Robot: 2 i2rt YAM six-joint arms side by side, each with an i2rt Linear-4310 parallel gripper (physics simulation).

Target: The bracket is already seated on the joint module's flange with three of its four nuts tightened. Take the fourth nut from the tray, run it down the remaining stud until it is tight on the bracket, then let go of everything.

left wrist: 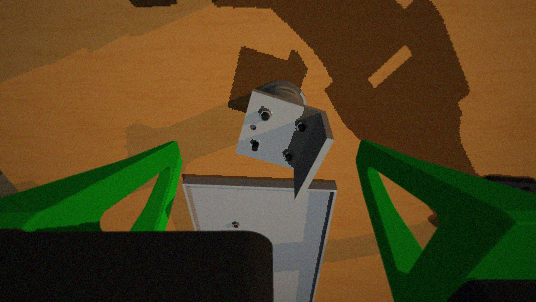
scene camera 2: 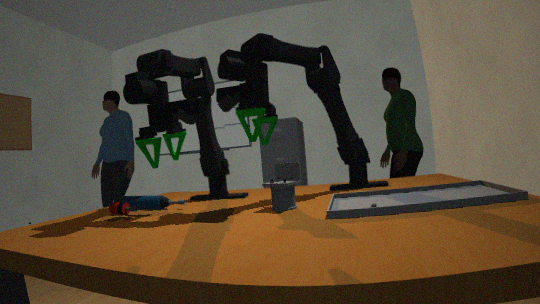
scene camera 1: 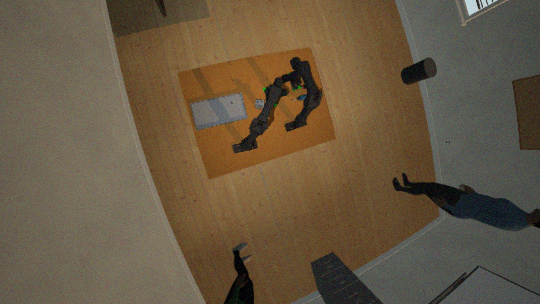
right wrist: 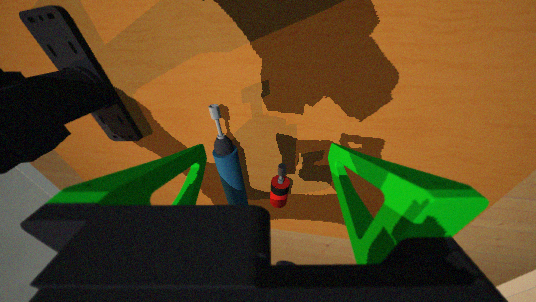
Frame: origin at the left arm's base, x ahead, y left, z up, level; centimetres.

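Seen in the pictures: left gripper, fingertip midpoint: (left wrist: 268,150) (scene camera 2: 259,143); right gripper, fingertip midpoint: (scene camera 2: 166,163) (scene camera 1: 291,85) (right wrist: 267,150); left arm's base, link origin: (scene camera 2: 359,186) (scene camera 1: 245,146); right arm's base, link origin: (scene camera 2: 219,197) (scene camera 1: 295,124) (right wrist: 95,86).
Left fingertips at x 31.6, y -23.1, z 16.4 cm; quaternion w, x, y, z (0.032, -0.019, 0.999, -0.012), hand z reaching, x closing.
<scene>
Pixels of each thing's top centre, then the offset from my left fingertips to it.
- round joint module, top centre: (left wrist: 277,139) (scene camera 2: 281,178) dx -0.4, dy +4.8, dz -9.0 cm
- small nut, top centre: (left wrist: 235,226) (scene camera 2: 373,204) (scene camera 1: 231,103) dx +5.6, dy +26.4, dz -15.5 cm
- shallow grey tray, top centre: (left wrist: 261,269) (scene camera 2: 419,193) (scene camera 1: 219,110) dx +1.0, dy +37.5, dz -14.8 cm
- blue driver, top centre: (right wrist: 225,177) (scene camera 2: 150,195) (scene camera 1: 304,96) dx +0.6, dy -36.3, dz -12.3 cm
- short red driver, top centre: (right wrist: 279,192) (scene camera 2: 123,202) dx +10.0, dy -38.9, dz -13.0 cm
The L-shaped grey bracket (left wrist: 272,132) (scene camera 2: 276,183) sits on the round joint module (left wrist: 286,91) (scene camera 2: 284,198), which stands upright on the table. Several dark stud or nut spots show on its plate; which stud is bare I cannot tell. One small nut (left wrist: 235,224) (scene camera 2: 374,205) (scene camera 1: 231,103) lies in the shallow grey tray (left wrist: 260,184) (scene camera 2: 425,203) (scene camera 1: 210,117). My left gripper (left wrist: 268,150) (scene camera 2: 259,142) is open and empty, high above and slightly to the left of the module in scene camera 2. My right gripper (right wrist: 267,150) (scene camera 2: 165,163) is open and empty above the tools.
A blue driver (right wrist: 230,172) (scene camera 2: 145,202) (scene camera 1: 302,98) with a silver socket tip and a short red driver (right wrist: 280,191) (scene camera 2: 119,208) lie near each other on the table. An arm's dark base plate (right wrist: 47,35) shows in the right wrist view. Two people stand beyond the table.
</scene>
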